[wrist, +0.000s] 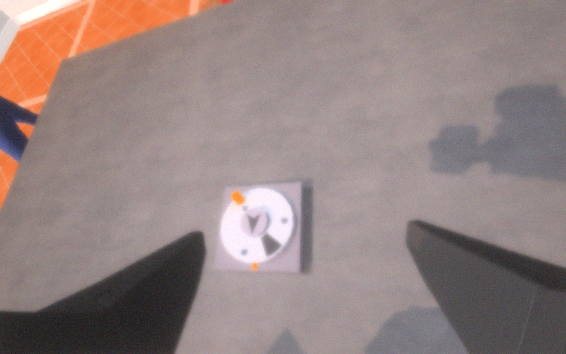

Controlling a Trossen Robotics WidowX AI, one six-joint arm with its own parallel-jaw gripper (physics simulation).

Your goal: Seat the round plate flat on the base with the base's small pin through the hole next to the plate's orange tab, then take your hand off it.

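Places are measured from the arm's base along level axes (x ahead, y left, z up), in millimetres.
Pixels of known places: gripper, fingertip midpoint: (305, 236).
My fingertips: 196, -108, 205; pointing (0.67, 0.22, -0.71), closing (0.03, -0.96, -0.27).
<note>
Ahead of a thing's pixels: the offset from my fingertips to its middle, as dx, dy, dz. "spot": to the spot under its first point. Level surfaces: height alone.
The white round plate {+80, +123, -243} (231, 239) lies on the square pale base {spot: +117, +65, -258} (296, 195), around the base's central round hub with a dark arrow mark. The plate's orange tab {+118, +149, -242} (238, 198) points to the upper left corner of the base. A small dark spot shows beside the tab, and others at the plate's right and lower left. A dark wedge shows at the plate's lower right. A small orange mark {spot: +22, +125, -257} (255, 266) sits at the base's near edge. The view is blurred; which hole holds the pin, and whether the plate is fully flat, I cannot tell. My gripper (305, 236) is open and empty, above the table.
The base stands on a grey table {dz -282} (300, 100). The table's edge runs along the left and upper left, with an orange tiled floor (45, 50) beyond. A dark blue object (12, 130) shows at the left edge. Shadows fall on the table at the right and at the bottom.
</note>
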